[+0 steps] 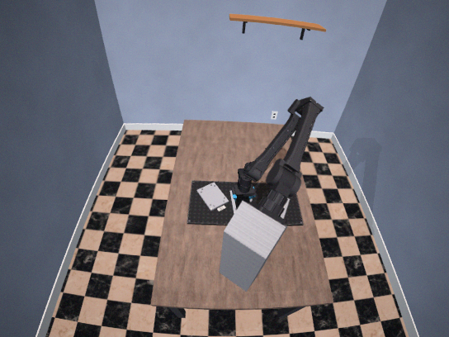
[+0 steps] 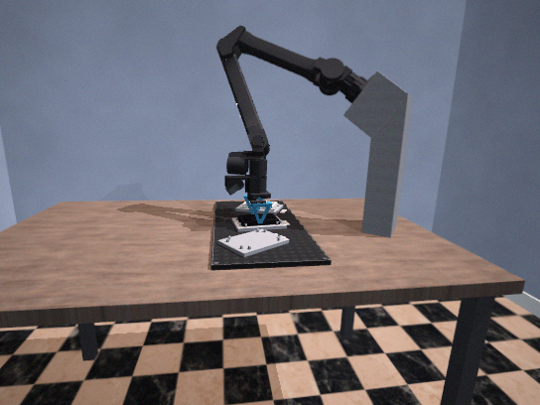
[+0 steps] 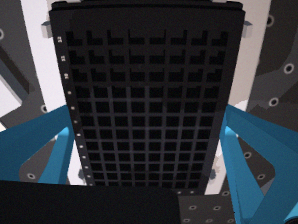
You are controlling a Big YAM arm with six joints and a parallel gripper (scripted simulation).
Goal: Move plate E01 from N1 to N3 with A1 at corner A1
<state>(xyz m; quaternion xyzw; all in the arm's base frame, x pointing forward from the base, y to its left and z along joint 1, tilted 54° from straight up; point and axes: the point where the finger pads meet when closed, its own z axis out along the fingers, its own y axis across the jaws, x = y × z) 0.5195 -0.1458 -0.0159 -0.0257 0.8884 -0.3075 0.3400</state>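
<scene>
The black 96-well plate lies 10 mm below my hand. From my hand the other things lie so: white nest 150 mm to the left, 80 mm ahead, 20 mm below; then nest label 130 mm to the left, 30 mm below, 10 mm behind; then white well plate 180 mm to the right, 100 mm behind, 10 mm below.
</scene>
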